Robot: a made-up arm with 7 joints.
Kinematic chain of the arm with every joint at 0, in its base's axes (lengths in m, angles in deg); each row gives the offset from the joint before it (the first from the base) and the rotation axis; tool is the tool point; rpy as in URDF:
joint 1: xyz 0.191 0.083 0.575 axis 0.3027 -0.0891 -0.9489
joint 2: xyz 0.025 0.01 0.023 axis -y
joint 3: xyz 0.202 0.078 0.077 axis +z
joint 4: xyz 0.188 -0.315 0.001 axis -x
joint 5: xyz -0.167 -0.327 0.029 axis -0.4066 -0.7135 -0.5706
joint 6: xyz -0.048 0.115 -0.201 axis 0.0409 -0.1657 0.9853
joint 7: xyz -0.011 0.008 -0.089 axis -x
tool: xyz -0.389 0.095 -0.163 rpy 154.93 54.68 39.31
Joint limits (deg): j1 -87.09..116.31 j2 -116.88..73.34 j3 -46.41..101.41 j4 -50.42..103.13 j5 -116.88..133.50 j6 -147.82..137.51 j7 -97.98..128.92
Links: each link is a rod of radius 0.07 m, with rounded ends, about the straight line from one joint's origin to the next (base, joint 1, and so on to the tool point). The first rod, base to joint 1, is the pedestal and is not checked.
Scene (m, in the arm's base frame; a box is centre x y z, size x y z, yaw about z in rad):
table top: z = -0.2
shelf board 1: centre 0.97 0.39 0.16 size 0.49 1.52 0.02 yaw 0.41
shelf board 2: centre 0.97 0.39 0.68 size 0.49 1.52 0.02 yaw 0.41
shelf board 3: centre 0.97 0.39 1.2 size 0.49 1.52 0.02 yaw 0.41
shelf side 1: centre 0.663 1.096 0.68 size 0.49 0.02 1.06 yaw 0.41
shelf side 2: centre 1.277 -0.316 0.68 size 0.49 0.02 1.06 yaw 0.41
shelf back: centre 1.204 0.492 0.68 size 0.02 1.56 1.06 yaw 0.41
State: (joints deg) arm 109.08 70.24 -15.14 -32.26 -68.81 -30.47 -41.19
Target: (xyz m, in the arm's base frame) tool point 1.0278 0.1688 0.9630
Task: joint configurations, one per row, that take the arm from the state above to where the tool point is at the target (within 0.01 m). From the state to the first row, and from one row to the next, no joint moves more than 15 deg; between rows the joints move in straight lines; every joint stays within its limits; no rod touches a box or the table.
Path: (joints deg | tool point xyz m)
1: 97.33 66.09 -6.72 -30.31 -54.10 -38.84 -39.80 | 0.0576 0.4868 0.3305
2: 85.58 61.95 1.70 -28.35 -39.38 -47.21 -38.40 | 0.0634 0.3268 0.4322
3: 73.84 57.80 10.11 -26.40 -24.67 -55.58 -37.01 | 0.1343 0.1623 0.5224
4: 62.09 53.65 18.53 -24.44 -9.96 -63.95 -35.61 | 0.2670 0.0219 0.6067
5: 50.34 49.50 26.95 -22.49 4.75 -72.32 -34.22 | 0.4486 -0.0663 0.6918
6: 38.59 45.36 35.37 -20.53 19.47 -80.70 -32.82 | 0.6574 -0.0789 0.7814
7: 26.84 41.21 43.79 -18.58 34.18 -89.07 -31.43 | 0.8625 -0.0004 0.8740
8: 15.09 37.06 52.21 -16.62 48.89 -97.44 -30.03 | 1.0278 0.1689 0.9630

